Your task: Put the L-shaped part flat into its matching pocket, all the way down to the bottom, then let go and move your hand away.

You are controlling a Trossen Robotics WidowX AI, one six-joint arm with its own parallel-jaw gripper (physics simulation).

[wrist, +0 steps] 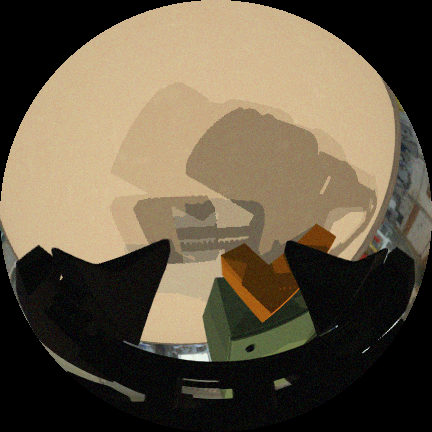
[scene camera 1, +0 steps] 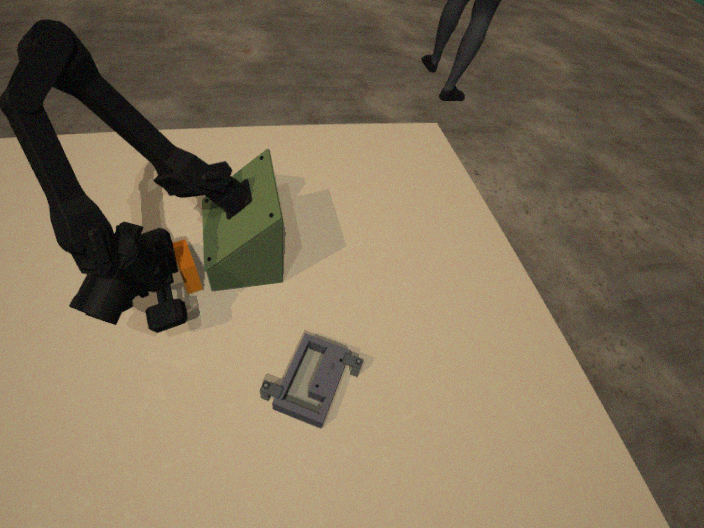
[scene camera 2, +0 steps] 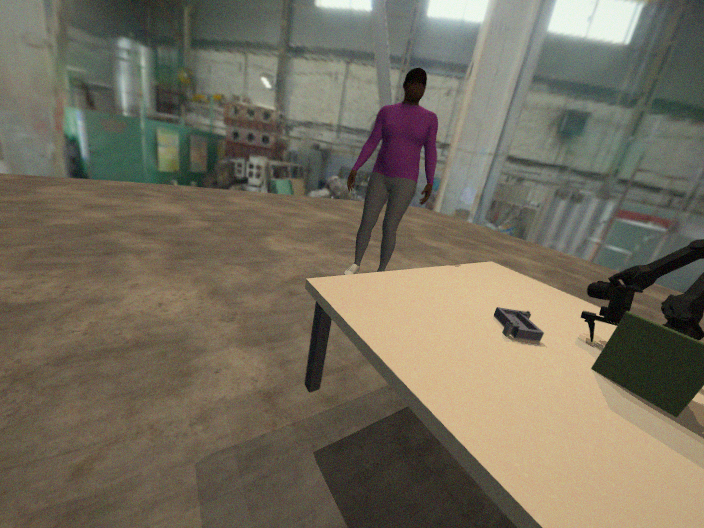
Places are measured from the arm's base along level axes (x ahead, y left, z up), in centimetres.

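Where they show: gripper, fingertip midpoint: (wrist: 229, 247) (scene camera 1: 180, 292); arm's base, link origin: (scene camera 1: 238, 199) (scene camera 2: 670, 346).
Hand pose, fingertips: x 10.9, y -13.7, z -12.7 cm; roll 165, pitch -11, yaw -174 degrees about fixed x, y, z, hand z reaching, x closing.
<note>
Each offset is from my fingertips to the top centre of the thing. Level surfaces: height alone.
The orange L-shaped part @[dy +1.6, dx -6.0, dz +5.2 cm] (scene camera 1: 192, 277) (wrist: 266, 295) lies on the table beside the green wedge block; it does not show in scene camera 2. My gripper (scene camera 1: 170, 292) (wrist: 229, 247) is open, with nothing between its fingers. It hangs above the table beside the part. In the wrist view the part lies right of centre between the fingers, and the right finger covers some of it. The grey-purple pocket frame @[dy +21.4, dx +23.3, dz +3.5 cm] (scene camera 1: 298, 413) (scene camera 2: 531, 336) lies flat on the table, apart from the part and the gripper. Its pocket holds no part. One fingertip is hidden in scene camera 1.
The green wedge block (scene camera 1: 250, 255) (scene camera 2: 651, 363) (wrist: 270, 337) stands close beside the part, and the arm's base sits on its slope. Two small grey brackets (scene camera 1: 271, 387) (scene camera 1: 353, 362) stick out from opposite sides of the frame. A person (scene camera 2: 406, 139) stands beyond the table @[dz -1.3 cm] (scene camera 2: 398, 306).
</note>
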